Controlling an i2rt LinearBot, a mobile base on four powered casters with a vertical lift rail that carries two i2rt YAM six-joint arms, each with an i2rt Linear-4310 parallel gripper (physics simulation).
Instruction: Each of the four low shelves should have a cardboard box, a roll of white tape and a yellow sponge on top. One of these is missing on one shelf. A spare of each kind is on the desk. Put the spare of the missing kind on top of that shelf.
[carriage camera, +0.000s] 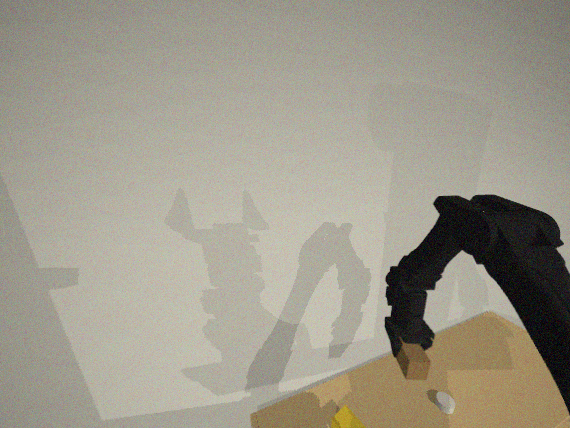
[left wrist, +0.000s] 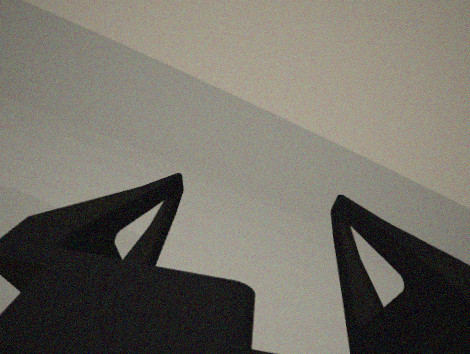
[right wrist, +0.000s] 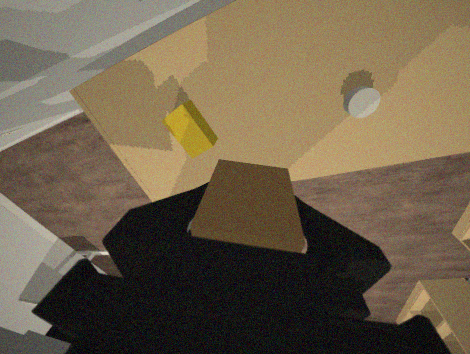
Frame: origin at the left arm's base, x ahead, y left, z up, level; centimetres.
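Seen in the pictures: left gripper, fingertip midpoint: (left wrist: 256, 191); right gripper, fingertip midpoint: (right wrist: 248, 189).
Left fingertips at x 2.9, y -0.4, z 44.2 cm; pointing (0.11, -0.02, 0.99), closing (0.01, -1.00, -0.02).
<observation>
A point is followed by its place in that frame.
My right gripper (carriage camera: 412, 345) is shut on a brown cardboard box (carriage camera: 415, 362) @[x 33.0, y -61.3, z -9.9 cm] (right wrist: 247, 205) @[x 42.0, y -62.5, z -11.4 cm], held above the level of the desk. The wooden desk (carriage camera: 480, 390) @[x 47.5, y -95.6, z -41.2 cm] (right wrist: 280, 50) @[x 49.9, y -64.8, z -41.2 cm] lies beyond the box in the right wrist view. On it are a yellow sponge (carriage camera: 346, 419) @[x 36.8, y -47.1, z -36.7 cm] (right wrist: 191, 130) @[x 35.7, y -49.3, z -36.7 cm] and a roll of white tape (carriage camera: 445, 402) @[x 42.4, y -79.9, z -38.8 cm] (right wrist: 364, 102) @[x 43.4, y -80.5, z -38.8 cm], standing apart. My left gripper (left wrist: 256, 191) @[x 2.9, y -0.4, z 44.3 cm] is open and empty, with wall behind its fingers. At the right edge of the right wrist view, parts of low wooden furniture (right wrist: 447, 292) @[x -113.7, y -258.0, z -90.0 cm] show, perhaps a shelf; its top is mostly cut off or hidden.
A pale wall (carriage camera: 200, 125) @[x 42.8, y -13.6, z 45.4 cm] stands behind the desk and carries shadows of the arms. Dark wooden floor (right wrist: 350, 205) @[x -34.0, y -137.1, z -102.2 cm] shows beside the desk. A pale grey surface (right wrist: 25, 250) @[x -155.2, y 206.8, z -72.0 cm] is at the left of the right wrist view. Another wooden corner (right wrist: 463, 227) @[x -36.7, y -215.6, z -97.5 cm] shows at its right edge.
</observation>
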